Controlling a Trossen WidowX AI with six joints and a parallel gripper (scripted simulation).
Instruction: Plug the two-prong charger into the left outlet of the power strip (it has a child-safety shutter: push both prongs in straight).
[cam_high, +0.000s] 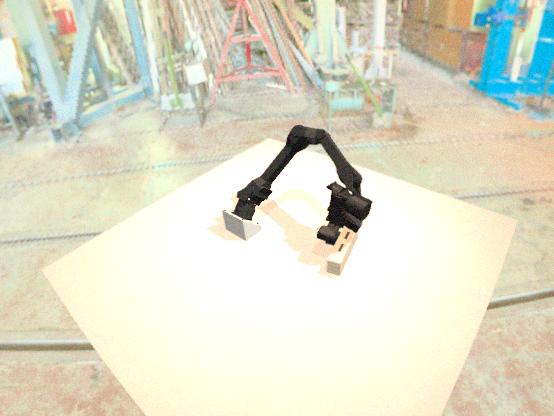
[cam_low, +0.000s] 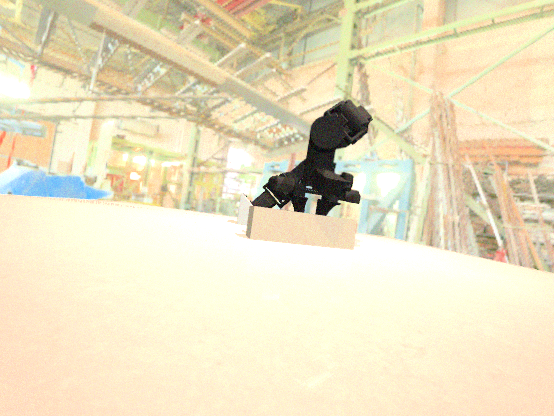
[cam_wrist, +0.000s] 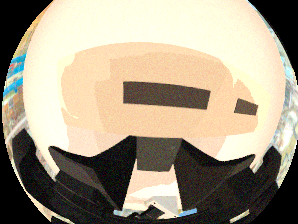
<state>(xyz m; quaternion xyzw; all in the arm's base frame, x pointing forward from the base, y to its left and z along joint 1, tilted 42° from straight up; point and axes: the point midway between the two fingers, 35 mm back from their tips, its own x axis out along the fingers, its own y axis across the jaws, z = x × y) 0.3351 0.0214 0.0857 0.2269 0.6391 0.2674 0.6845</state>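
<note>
Right now my gripper tip is 2 cm short of the dark charger and 1 cm below it.
</note>
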